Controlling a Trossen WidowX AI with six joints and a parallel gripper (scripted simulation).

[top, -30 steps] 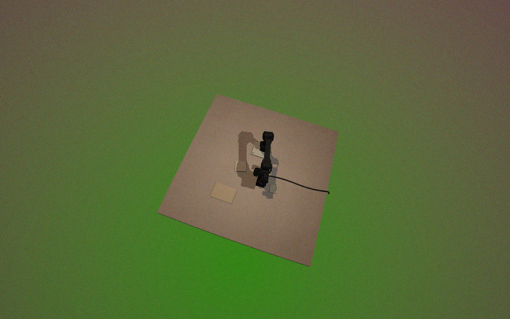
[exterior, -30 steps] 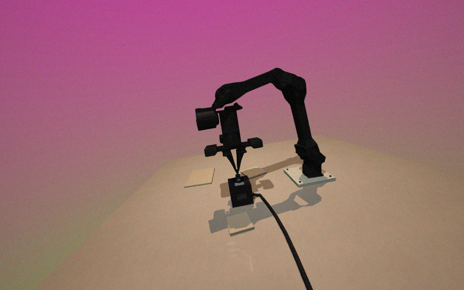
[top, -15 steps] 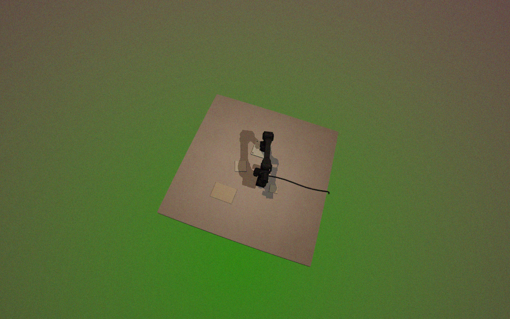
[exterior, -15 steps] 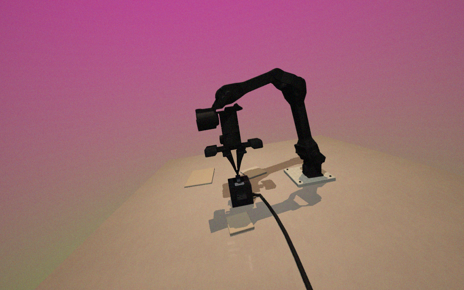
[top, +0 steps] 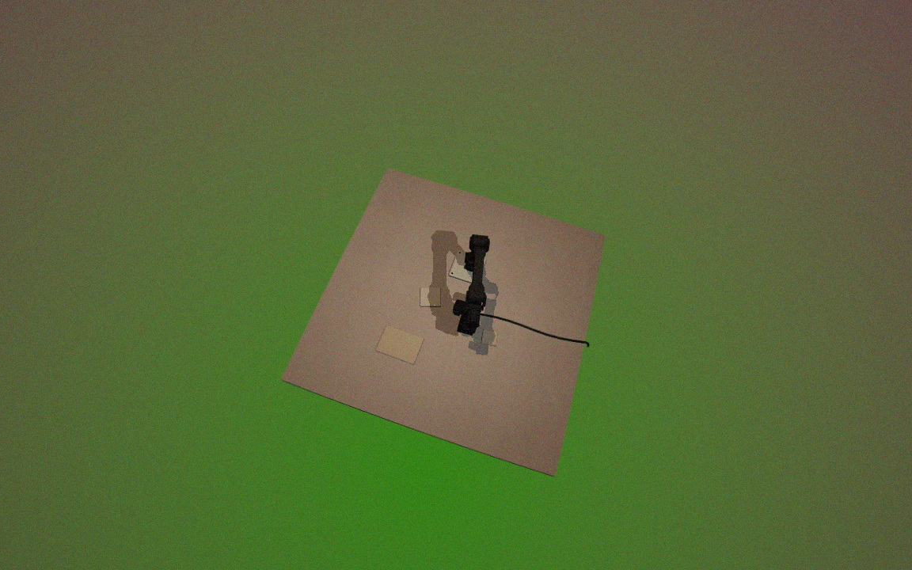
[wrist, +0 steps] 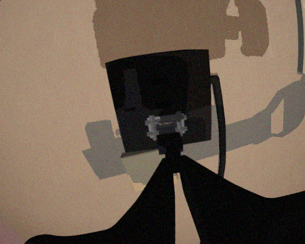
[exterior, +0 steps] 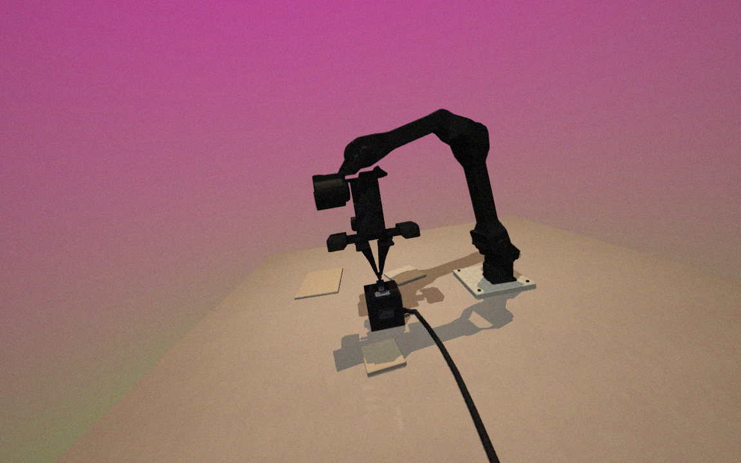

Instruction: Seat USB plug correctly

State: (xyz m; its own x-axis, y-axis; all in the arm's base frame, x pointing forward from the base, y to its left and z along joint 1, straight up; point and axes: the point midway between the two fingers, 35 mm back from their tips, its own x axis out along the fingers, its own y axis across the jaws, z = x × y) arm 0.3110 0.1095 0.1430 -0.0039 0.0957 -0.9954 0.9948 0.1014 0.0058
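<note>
My gripper tip is now 20 mm above the dark USB plug. Also, from my gripper tip: light socket: 50 mm below.
</note>
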